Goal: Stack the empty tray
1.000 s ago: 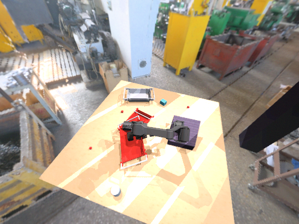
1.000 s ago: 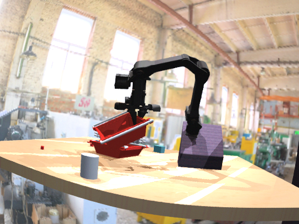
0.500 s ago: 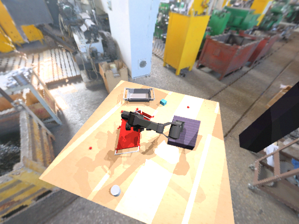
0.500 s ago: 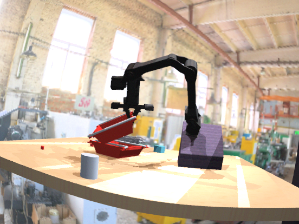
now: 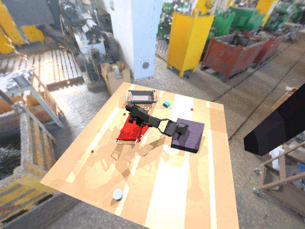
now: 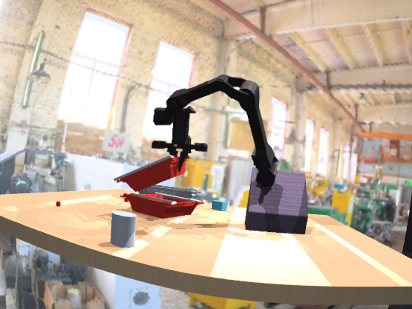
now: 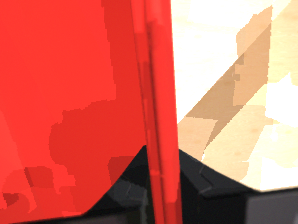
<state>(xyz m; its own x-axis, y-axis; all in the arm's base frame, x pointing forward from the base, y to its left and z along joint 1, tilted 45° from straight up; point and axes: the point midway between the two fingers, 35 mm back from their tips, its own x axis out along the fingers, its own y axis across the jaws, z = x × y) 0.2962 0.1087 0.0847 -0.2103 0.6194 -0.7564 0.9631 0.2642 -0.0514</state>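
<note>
Now: gripper tip 80 mm short of the red tray and 10 mm to the right of it. Round my gripper tip: cyan block: 60 mm behind, 500 mm to the right, 150 mm below; grey cylinder: 50 mm behind, 450 mm to the left, 140 mm below.
</note>
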